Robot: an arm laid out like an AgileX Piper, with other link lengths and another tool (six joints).
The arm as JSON. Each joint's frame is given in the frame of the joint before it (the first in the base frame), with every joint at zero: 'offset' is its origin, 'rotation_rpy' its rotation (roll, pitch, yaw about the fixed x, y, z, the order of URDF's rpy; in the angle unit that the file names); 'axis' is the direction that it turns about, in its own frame. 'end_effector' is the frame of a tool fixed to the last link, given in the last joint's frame.
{
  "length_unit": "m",
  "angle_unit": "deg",
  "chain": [
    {
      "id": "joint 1",
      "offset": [
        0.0,
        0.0,
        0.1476
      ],
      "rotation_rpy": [
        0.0,
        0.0,
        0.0
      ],
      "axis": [
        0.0,
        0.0,
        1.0
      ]
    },
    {
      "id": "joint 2",
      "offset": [
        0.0,
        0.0,
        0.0
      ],
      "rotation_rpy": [
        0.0,
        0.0,
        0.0
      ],
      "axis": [
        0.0,
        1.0,
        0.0
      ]
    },
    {
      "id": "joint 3",
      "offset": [
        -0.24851,
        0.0,
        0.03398
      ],
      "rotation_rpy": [
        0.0,
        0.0,
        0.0
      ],
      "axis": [
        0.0,
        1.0,
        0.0
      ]
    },
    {
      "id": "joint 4",
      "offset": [
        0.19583,
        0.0,
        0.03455
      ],
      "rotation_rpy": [
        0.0,
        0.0,
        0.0
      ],
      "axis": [
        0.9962,
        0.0,
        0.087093
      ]
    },
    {
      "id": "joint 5",
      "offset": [
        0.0,
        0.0,
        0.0
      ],
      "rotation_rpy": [
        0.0,
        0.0,
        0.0
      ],
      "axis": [
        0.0,
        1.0,
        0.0
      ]
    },
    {
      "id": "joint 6",
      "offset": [
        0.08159,
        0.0,
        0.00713
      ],
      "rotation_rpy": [
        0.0,
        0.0,
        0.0
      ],
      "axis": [
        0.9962,
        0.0,
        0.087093
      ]
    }
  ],
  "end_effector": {
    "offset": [
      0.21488,
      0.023,
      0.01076
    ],
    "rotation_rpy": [
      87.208,
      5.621,
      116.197
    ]
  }
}
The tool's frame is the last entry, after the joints.
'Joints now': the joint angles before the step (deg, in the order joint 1, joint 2, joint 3, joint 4, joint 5, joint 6). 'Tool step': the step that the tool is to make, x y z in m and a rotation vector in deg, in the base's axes. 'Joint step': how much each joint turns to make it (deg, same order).
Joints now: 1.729 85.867 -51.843 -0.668 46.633 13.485
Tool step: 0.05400 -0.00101 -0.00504 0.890 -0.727 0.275
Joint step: -1.698 11.497 -12.078 1.861 -0.150 -2.965
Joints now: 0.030 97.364 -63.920 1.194 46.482 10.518
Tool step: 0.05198 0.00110 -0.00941 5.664 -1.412 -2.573
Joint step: -4.620 10.664 -10.952 8.446 -0.469 -6.331
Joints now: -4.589 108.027 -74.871 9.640 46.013 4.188
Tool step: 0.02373 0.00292 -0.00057 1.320 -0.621 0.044
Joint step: -0.353 4.705 -6.861 1.654 1.797 -0.904
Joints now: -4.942 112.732 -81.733 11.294 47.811 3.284
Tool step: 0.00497 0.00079 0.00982 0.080 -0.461 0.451
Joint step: -0.001 -0.001 -2.763 -0.079 2.357 0.000
